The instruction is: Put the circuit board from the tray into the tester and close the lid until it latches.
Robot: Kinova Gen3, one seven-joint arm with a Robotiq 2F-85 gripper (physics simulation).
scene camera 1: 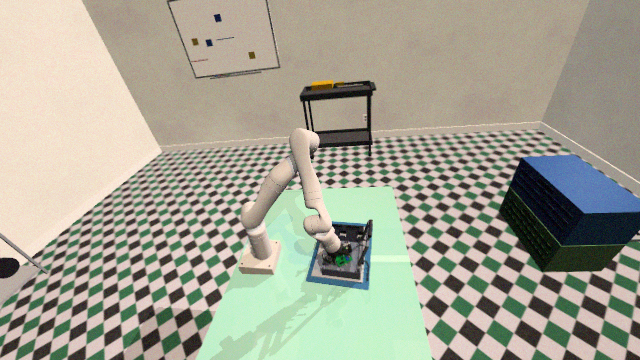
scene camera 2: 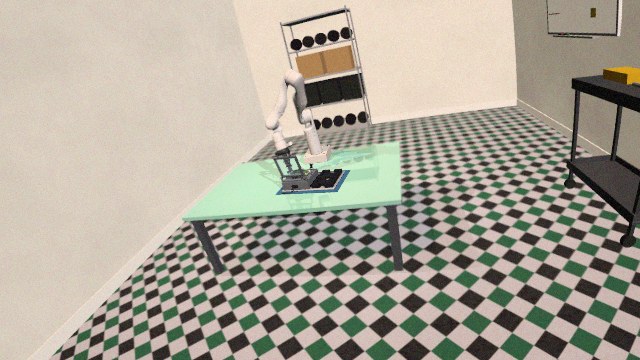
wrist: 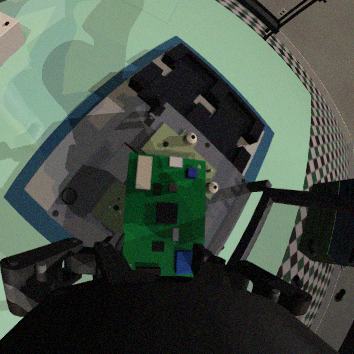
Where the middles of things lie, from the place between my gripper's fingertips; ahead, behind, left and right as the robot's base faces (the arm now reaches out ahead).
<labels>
Now: hand 3 cm to the right of the green circuit board (wrist: 164, 207). From my hand the other things lie so: tester bed (wrist: 164, 141): 6 cm to the left, 2 cm below, 1 cm behind.
</labels>
